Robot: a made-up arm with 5 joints.
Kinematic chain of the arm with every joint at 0, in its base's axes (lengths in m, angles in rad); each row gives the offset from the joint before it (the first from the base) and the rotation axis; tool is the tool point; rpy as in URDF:
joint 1: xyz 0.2 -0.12 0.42 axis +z
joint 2: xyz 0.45 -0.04 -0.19 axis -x
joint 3: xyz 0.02 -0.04 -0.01 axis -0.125 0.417 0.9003
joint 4: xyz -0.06 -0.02 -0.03 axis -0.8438 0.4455 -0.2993
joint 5: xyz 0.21 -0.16 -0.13 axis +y
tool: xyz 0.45 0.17 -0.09 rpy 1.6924 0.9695 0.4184
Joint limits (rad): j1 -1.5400..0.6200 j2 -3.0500..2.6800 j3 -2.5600..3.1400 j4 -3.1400..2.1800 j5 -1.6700..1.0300
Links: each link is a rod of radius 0.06 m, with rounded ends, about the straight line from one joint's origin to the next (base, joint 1, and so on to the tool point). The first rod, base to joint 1, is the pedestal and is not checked.
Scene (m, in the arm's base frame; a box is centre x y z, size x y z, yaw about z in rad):
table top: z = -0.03
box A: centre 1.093 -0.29 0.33 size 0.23 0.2 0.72 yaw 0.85
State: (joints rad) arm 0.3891 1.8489 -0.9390 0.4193 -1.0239
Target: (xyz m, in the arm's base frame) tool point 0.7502 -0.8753 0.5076
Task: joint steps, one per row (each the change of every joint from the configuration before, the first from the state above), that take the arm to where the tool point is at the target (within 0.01 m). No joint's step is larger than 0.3 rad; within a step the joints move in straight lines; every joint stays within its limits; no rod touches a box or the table.
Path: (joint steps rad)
1: -0.2543 -0.1173 -0.1310 -0.1674 0.0307
2: -0.2544 -0.1173 -0.1311 -0.1675 0.0306
3: -0.2543 -0.1173 -0.1310 -0.1674 0.0307
4: -0.2544 -0.1173 -0.1310 -0.1674 0.0307
5: -0.0755 0.0288 0.2726 0.2166 -0.0035
6: -0.0756 0.0289 0.2727 0.2167 -0.0035
7: -0.0756 0.0289 0.2727 0.2167 -0.0035
8: -0.0755 0.0288 0.2726 0.2166 -0.0035

